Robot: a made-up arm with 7 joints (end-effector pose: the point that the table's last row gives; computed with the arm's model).
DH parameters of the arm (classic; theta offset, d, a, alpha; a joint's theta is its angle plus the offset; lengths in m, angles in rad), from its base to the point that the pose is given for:
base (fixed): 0 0 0 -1.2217
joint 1: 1.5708 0 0 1.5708
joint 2: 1.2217 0 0 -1.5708
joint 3: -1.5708 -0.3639 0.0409 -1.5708
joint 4: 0 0 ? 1.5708
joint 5: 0 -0.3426 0 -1.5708
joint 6: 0 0 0 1.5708
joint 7: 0 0 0 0
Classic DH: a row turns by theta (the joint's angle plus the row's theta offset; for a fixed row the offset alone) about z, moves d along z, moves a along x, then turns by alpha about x.
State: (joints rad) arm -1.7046 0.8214 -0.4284 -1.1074 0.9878 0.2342 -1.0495
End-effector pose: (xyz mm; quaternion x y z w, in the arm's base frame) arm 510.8 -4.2 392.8 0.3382 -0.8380 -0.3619 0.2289
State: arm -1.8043 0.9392 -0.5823 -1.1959 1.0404 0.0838 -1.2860
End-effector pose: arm 462.8 -10.7 428.0 0.4733 -0.7969 -0.3684 0.0723
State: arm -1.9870 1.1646 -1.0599 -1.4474 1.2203 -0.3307 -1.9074
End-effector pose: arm 424.4 -38.1 399.6 -0.6734 0.6138 0.3366 0.2376
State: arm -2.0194 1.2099 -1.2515 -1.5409 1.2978 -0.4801 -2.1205
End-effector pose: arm 440.0 -44.0 351.0 -0.6973 0.5617 0.3284 0.3006
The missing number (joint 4, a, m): -0.0415
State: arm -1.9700 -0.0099 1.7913 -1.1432 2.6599 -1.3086 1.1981
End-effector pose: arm 603.5 48.6 203.9 0.0943 -0.6030 -0.4739 0.6347
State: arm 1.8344 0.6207 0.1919 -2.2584 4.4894 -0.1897 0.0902
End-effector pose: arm -234.6 196.1 -220.5 0.1820 -0.0191 -0.8618 0.4731
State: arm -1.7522 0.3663 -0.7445 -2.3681 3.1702 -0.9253 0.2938
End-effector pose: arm 107.8 -281.0 165.4 -0.8479 0.0727 0.0496 0.5228
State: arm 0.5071 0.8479 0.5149 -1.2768 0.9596 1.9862 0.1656
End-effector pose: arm 97.8 529.5 -300.4 -0.0646 0.3050 0.4226 0.8510
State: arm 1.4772 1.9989 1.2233 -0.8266 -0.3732 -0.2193 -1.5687
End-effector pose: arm 304.8 589.6 148.7 -0.5154 -0.4193 0.7409 0.0977
